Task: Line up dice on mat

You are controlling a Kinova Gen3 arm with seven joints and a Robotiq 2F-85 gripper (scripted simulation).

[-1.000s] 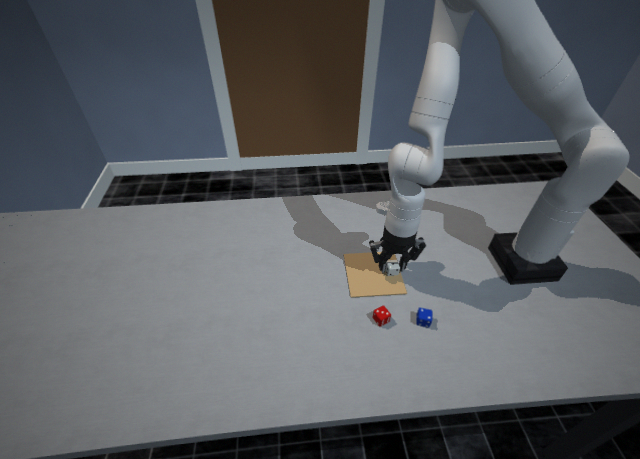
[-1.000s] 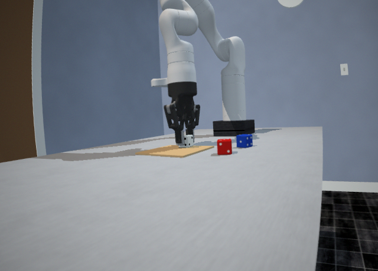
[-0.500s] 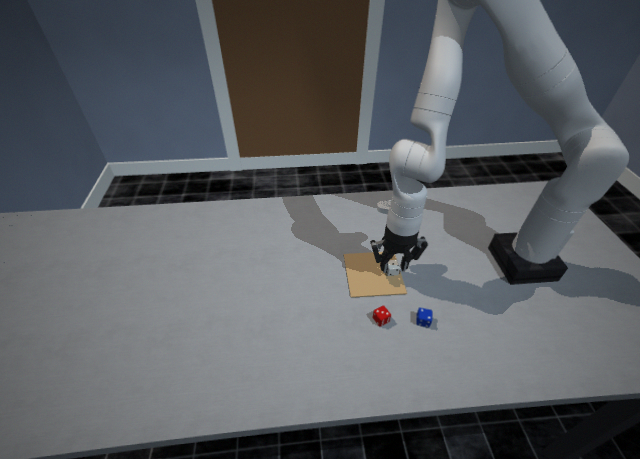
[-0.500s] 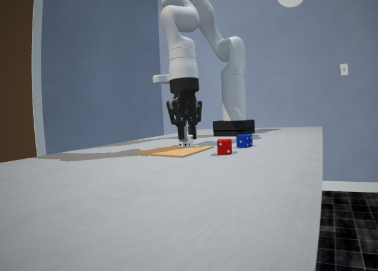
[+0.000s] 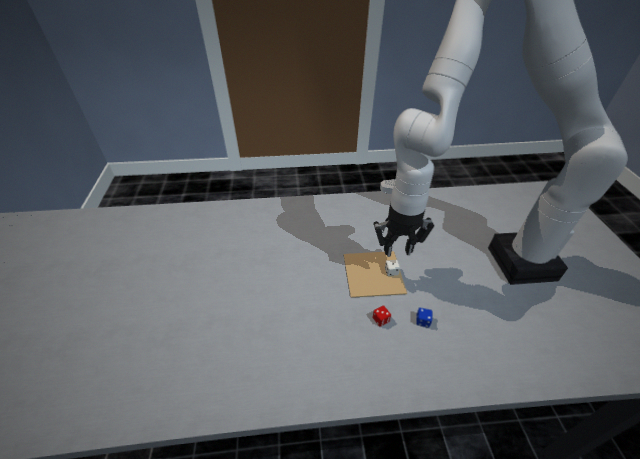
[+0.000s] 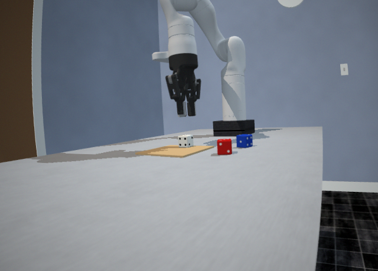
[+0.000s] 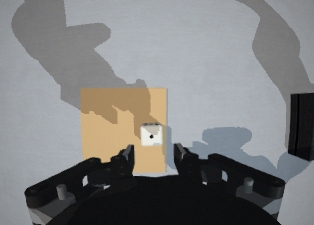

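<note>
My gripper is now 5 cm past the blue die, 14 cm to the right of it and 8 cm above it. The rest, counted from my hand: white die (1 cm to the right, 8 cm below); tan mat (5 cm ahead, 10 cm below); red die (5 cm ahead, 13 cm to the left, 8 cm below).
</note>
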